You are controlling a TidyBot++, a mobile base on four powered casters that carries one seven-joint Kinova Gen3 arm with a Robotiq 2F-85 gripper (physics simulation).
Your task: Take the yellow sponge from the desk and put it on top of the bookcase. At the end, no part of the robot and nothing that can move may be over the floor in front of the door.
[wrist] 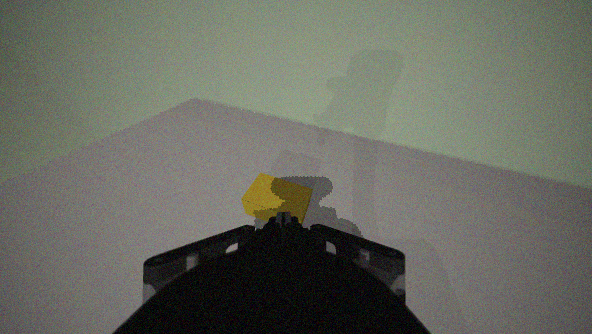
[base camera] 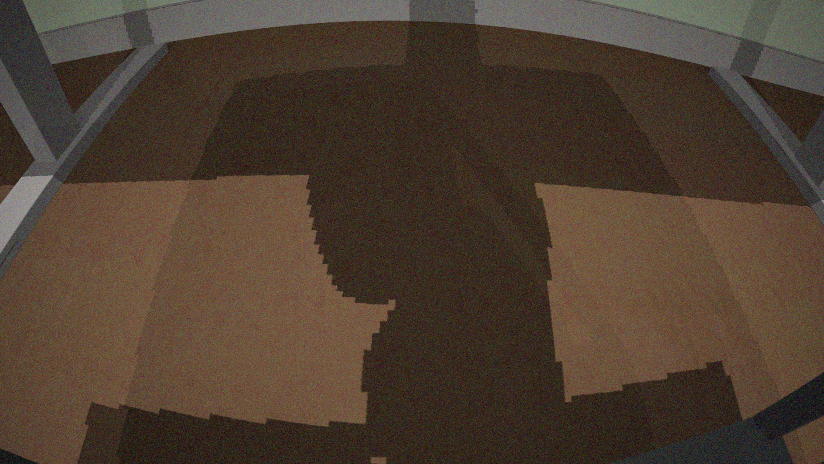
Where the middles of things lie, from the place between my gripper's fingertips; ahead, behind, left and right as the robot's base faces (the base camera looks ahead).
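Yellow sponge (wrist: 267, 195) in sight: my gripper 7 cm short of it, 3 cm to the right of it, 8 cm above it.
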